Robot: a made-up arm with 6 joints.
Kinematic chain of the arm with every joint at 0, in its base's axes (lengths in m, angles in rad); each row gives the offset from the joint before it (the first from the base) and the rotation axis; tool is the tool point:
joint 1: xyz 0 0 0.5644 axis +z
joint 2: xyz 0.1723 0 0 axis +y
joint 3: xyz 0 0 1.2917 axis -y
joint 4: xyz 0 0 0.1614 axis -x
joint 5: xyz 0.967 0 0 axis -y
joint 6: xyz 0.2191 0 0 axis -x
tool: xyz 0 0 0
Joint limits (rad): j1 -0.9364..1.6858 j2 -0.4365..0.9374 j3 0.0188..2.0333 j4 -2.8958..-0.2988 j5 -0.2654..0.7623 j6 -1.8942..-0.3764
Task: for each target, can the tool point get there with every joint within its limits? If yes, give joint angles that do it. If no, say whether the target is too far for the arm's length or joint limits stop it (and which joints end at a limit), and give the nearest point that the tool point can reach.
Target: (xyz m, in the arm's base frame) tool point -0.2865 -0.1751 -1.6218
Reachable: no: joint limits stop it (at a limit: joint 1, joint 2, joint 3, joint 4, joint 5) | nearest point 1.1013 -1.5587 0.4434 | short by 2.847 m
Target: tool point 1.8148 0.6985 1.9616
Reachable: yes | joints 0.4163 0.5065 0.5361 -0.9203 0.5764 -0.6614
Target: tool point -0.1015 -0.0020 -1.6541
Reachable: no: joint limits stop it (at a limit: joint 1, joint 2, joint 3, joint 4, joint 5) | nearest point -0.1824 1.8998 0.4434 | short by 2.832 m
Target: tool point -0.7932 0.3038 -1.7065
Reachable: no: joint limits stop it (at a limit: joint 1, joint 2, joint 3, joint 4, joint 5) | nearest point -0.1824 1.8998 0.4434 | short by 2.746 m
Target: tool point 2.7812 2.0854 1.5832
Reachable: no: too far | nearest point 1.9244 1.4429 1.4629 | short by 1.078 m
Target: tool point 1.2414 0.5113 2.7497
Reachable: yes | joints 0.4127 0.4235 1.3029 -1.9349 0.1449 -0.7641
